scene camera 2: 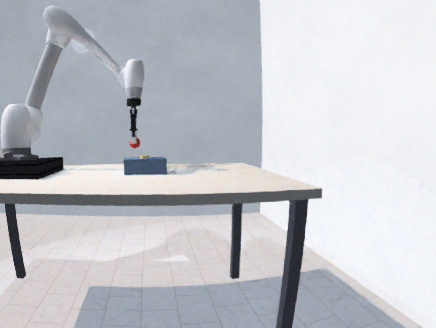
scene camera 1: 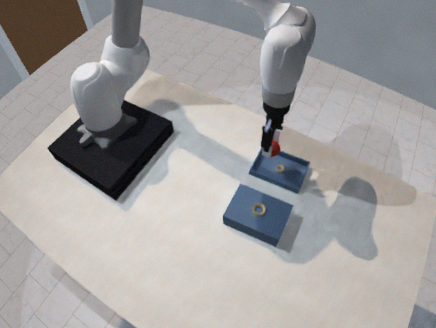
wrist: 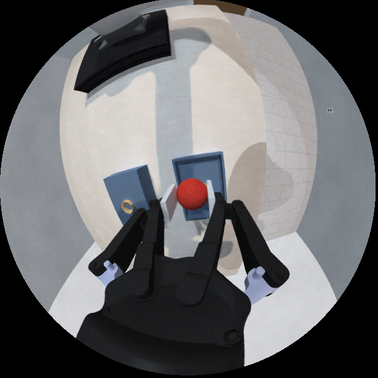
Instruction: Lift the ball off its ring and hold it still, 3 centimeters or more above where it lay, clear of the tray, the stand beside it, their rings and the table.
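Seen in the pictures: gripper, fingertip midpoint: (scene camera 2: 133, 143) (scene camera 1: 270, 148); arm's base, origin of the base link: (scene camera 2: 16, 159) (scene camera 1: 107, 126).
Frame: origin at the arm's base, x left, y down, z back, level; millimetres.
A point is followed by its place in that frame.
Note:
A red ball (scene camera 1: 275, 148) @(x 212, y -85, z -616 mm) (scene camera 2: 134, 143) (wrist: 192, 194) is between the pale finger pads of my gripper (scene camera 1: 271, 148) @(x 220, y -59, z -595 mm) (scene camera 2: 134, 141) @(x 220, y -59, z -595 mm) (wrist: 191, 189), which is shut on it. The ball hangs in the air above the blue tray (scene camera 1: 254, 173) @(x 168, y 48, z -575 mm) (wrist: 199, 156) and, in the second scene view, higher than the top of the blue stand (scene camera 1: 245, 222) @(x -25, y 1, z -657 mm) (scene camera 2: 145, 166) @(x -32, y 31, z -682 mm) (wrist: 126, 185). A gold ring (scene camera 1: 280, 169) @(x 247, y 65, z -641 mm) lies in the tray, mostly hidden behind the ball and a finger in the wrist view. Another gold ring (scene camera 1: 259, 209) @(x 37, y 1, z -670 mm) (scene camera 2: 144, 157) @(x 14, y -4, z -673 mm) (wrist: 128, 206) lies on the stand. The ball touches neither ring.
The pale table (scene camera 1: 175, 250) @(x -210, y 67, z -515 mm) (scene camera 2: 210, 186) @(x -330, y 67, z -928 mm) (wrist: 120, 130) carries the tray and stand side by side. The arm's black base block (scene camera 1: 110, 172) @(x -144, y -12, z -180 mm) (scene camera 2: 50, 168) @(x -39, y 40, z -216 mm) (wrist: 127, 60) is on the same table. The tray is hidden behind the stand in the second scene view.

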